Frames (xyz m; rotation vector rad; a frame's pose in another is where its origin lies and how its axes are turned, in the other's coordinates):
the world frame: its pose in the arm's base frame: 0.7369 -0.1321 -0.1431 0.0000 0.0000 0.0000
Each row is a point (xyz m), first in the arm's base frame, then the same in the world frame.
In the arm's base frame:
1: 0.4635 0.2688 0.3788
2: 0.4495 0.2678 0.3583
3: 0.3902 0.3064 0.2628
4: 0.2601 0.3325 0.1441
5: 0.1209 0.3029 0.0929
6: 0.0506 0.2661 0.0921
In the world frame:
1: -0.2734 0.4009 0.5219
2: -0.2874 0.3999 0.5014
3: -0.3467 0.4385 0.4059
4: -0.4768 0.4646 0.2872
5: -0.6160 0.4350 0.2360
6: -0.6863 0.3982 0.2352

